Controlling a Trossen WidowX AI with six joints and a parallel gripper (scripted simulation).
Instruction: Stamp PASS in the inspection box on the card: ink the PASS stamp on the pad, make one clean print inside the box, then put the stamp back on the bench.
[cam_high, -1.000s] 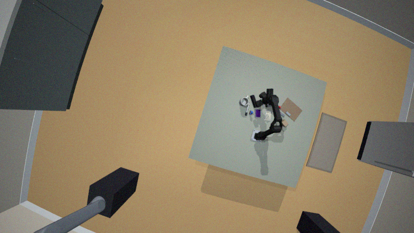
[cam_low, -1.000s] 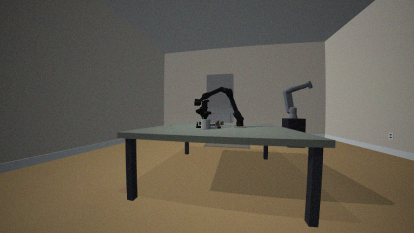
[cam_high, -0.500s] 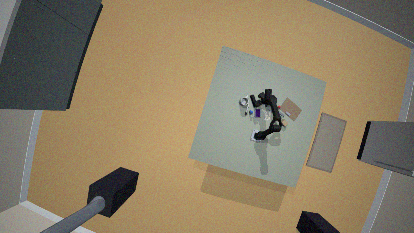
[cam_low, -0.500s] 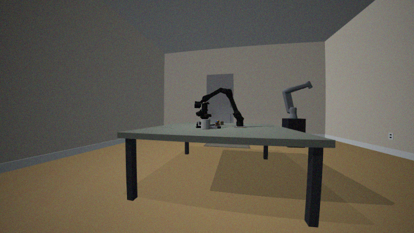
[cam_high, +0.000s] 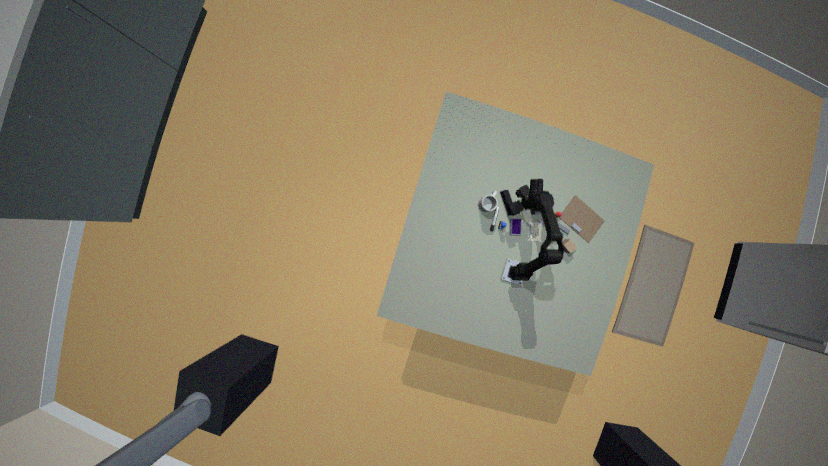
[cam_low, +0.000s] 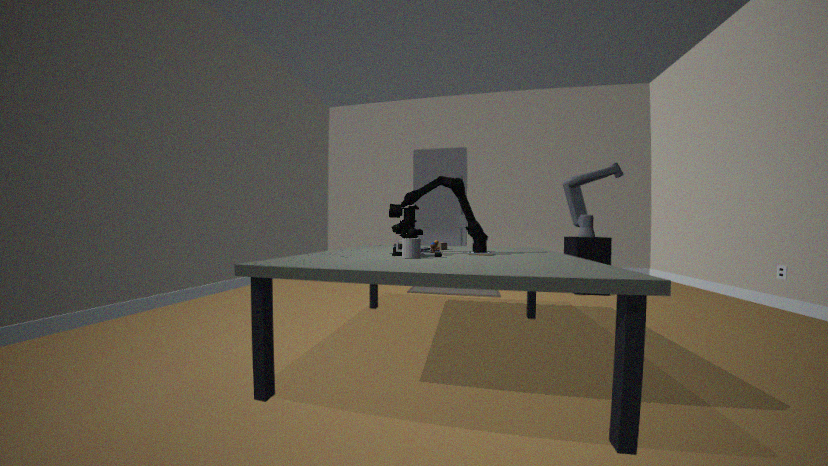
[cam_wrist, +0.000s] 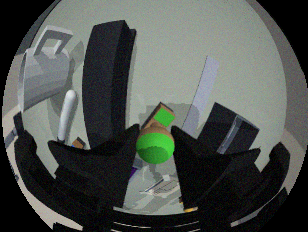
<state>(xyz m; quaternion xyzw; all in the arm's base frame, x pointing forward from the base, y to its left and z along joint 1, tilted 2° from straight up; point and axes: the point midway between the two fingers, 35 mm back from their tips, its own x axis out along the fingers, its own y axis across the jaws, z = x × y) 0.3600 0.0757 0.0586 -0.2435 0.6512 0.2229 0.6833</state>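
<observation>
Now: gripper tip 1 cm above the green-knobbed stamp. Also, from my gripper tip: black bar: 6 cm to the left, 1 cm below; black tray: 10 cm to the right, 4 cm ahead, 1 cm below; grey ruler: 4 cm ahead, 3 cm to the right, 3 cm below.
</observation>
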